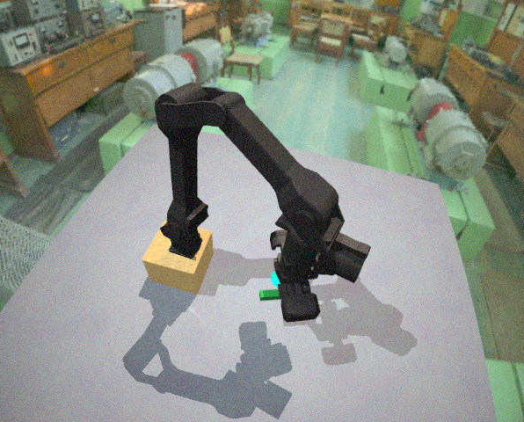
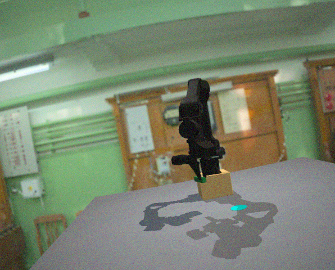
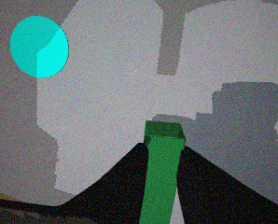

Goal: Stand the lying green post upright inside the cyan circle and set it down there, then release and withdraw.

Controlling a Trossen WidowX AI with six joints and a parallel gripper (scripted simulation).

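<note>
The green post is 2 cm behind my gripper tip and 1 cm to the right of it. Also, from my gripper tip: cyan circle (13 cm below, 11 cm to the left, 2 cm behind).
</note>
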